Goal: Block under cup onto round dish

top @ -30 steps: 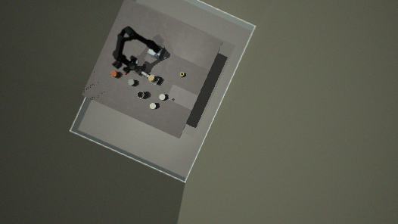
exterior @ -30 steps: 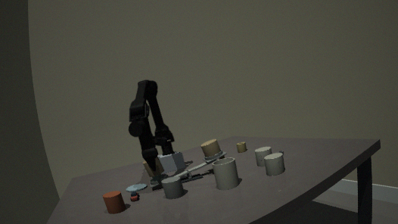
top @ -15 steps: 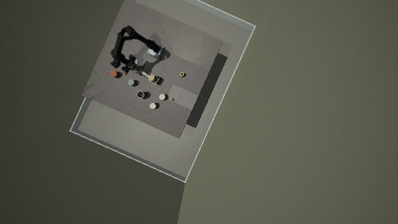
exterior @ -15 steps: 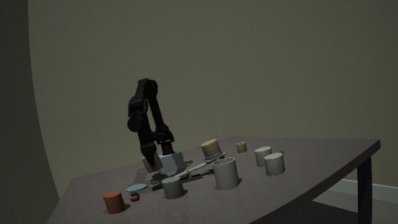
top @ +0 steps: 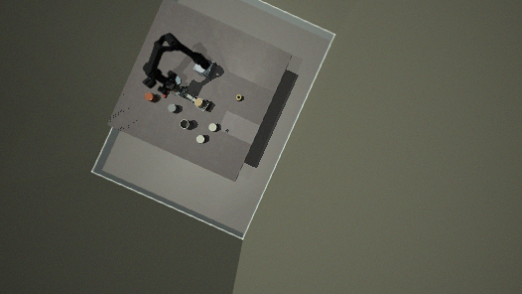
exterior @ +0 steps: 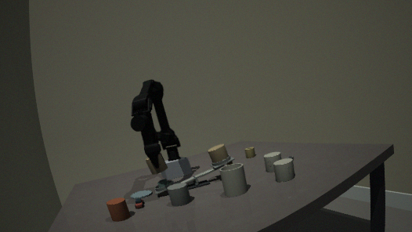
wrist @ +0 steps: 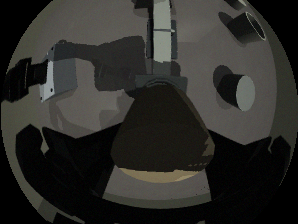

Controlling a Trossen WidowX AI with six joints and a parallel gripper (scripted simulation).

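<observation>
My gripper tip is 8 cm above the teal block. The rest, counted from my gripper tip: grey cup: 17 cm ahead, 7 cm to the left, 8 cm below; then red piece: 10 cm ahead, 11 cm to the right, 11 cm below; then light blue round dish: 5 cm behind, 10 cm to the right, 12 cm below.
</observation>
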